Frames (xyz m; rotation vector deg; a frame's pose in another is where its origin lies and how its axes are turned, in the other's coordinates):
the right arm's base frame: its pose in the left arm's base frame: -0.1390 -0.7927 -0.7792 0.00 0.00 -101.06
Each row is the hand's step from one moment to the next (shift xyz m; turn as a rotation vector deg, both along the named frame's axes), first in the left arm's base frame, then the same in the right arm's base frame.
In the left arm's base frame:
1: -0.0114 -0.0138 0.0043 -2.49 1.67 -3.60
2: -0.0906 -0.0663 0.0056 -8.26 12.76 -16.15
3: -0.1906 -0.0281 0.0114 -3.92 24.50 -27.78
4: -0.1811 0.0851 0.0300 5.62 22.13 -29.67
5: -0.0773 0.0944 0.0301 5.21 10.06 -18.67
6: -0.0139 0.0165 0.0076 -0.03 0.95 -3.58
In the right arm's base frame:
1: 0.0157 -0.0085 0.0043 -1.16 -2.76 -3.60
2: 0.0824 -0.0762 0.0056 -10.94 -10.55 -16.15
3: 0.0641 -0.1817 0.0114 -23.29 -8.55 -27.78
4: -0.0488 -0.1941 0.0300 -22.80 1.27 -29.67
5: -0.0778 -0.0940 0.0301 -10.87 3.18 -18.67
6: -0.0135 -0.0168 0.0076 -0.93 -0.21 -3.58

